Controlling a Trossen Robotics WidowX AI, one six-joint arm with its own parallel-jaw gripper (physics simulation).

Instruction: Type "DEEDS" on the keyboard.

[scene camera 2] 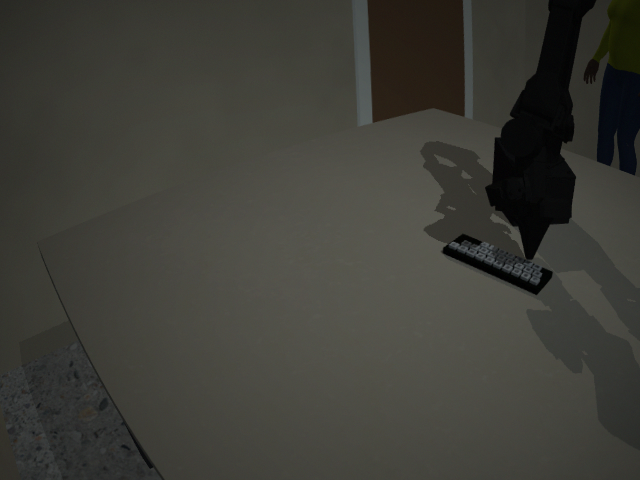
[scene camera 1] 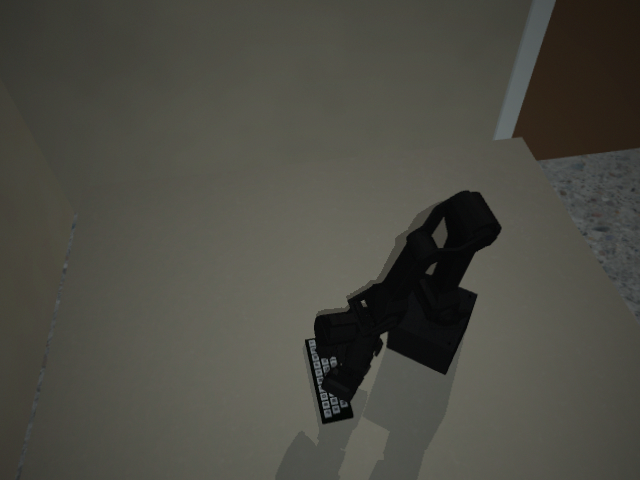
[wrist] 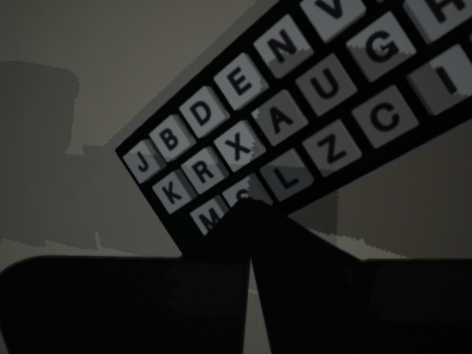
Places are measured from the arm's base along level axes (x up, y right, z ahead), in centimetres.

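Pixels of known places: gripper, between the fingertips: (scene camera 2: 529, 259) (wrist: 248, 211); arm's base, origin of its link: (scene camera 1: 443, 314).
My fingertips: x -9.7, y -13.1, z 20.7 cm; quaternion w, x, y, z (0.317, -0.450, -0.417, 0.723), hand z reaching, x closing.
Ahead of a thing's pixels: the offset from my fingertips to its top centre. Level surfaces: height alone.
A black keyboard @[dy +4.3, dx -0.4, dz +3.2 cm] (scene camera 1: 325, 416) (scene camera 2: 491, 270) (wrist: 170, 237) with pale letter keys lies on the table. In the wrist view the D key @[dy -0.5, dx -0.4, dz +4.0 cm] (wrist: 203, 112) and the E key @[dy +1.2, dx -0.4, dz +4.4 cm] (wrist: 241, 81) stand in the far row, and the S key @[dy -0.2, dx -0.4, dz +0.4 cm] (wrist: 242, 194) in the near row is partly covered by the fingertips. My gripper (scene camera 2: 529, 257) (wrist: 248, 211) is shut and empty, pointing down at the near row around the S key. Whether the tips touch a key cannot be told. In the first scene view the arm hides the fingertips and part of the keyboard.
The table @[dx -2.0 cm] (scene camera 1: 206, 289) (scene camera 2: 289, 320) carries the arm's base (scene camera 1: 423, 346). The arm's shadows fall on the table around the keyboard. A brown door (scene camera 1: 594, 77) (scene camera 2: 416, 56) and a standing person (scene camera 2: 622, 62) are beyond the table.
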